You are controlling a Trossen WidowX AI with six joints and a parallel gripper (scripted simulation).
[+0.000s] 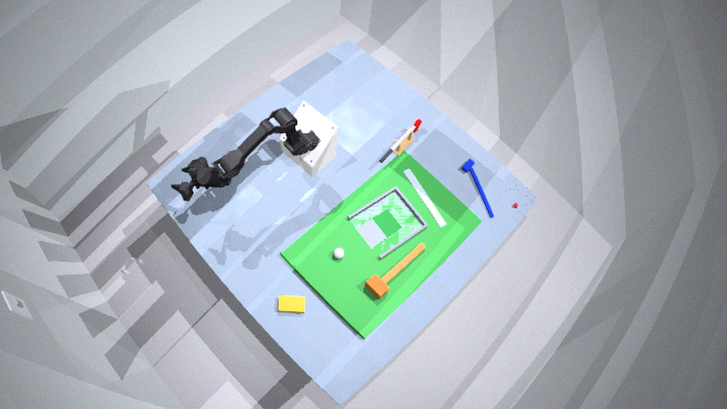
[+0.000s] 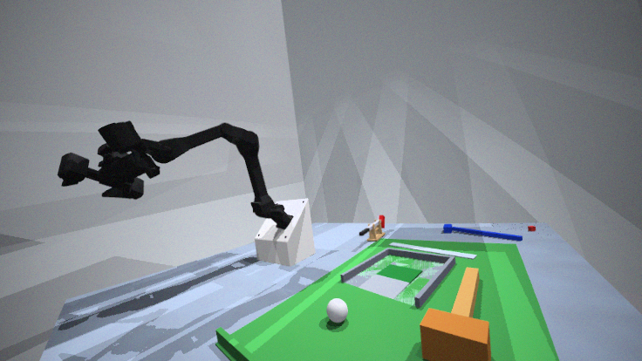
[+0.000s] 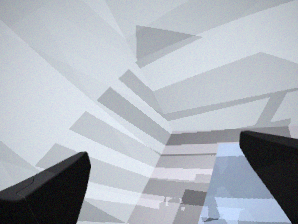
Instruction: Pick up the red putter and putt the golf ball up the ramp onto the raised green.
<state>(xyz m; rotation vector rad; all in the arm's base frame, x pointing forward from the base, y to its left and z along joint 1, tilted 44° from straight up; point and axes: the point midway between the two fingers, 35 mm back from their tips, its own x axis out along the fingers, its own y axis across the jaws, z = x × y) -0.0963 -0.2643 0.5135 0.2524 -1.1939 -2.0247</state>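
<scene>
The white golf ball lies 51 cm ahead of my gripper tip, 38 cm to the left of it and 32 cm below it. Also, from my gripper tip: white bar (83 cm to the left, 54 cm ahead, 34 cm below); green mat (58 cm ahead, 57 cm to the left, 34 cm below); yellow block (56 cm ahead, 33 cm below, 10 cm to the left).
</scene>
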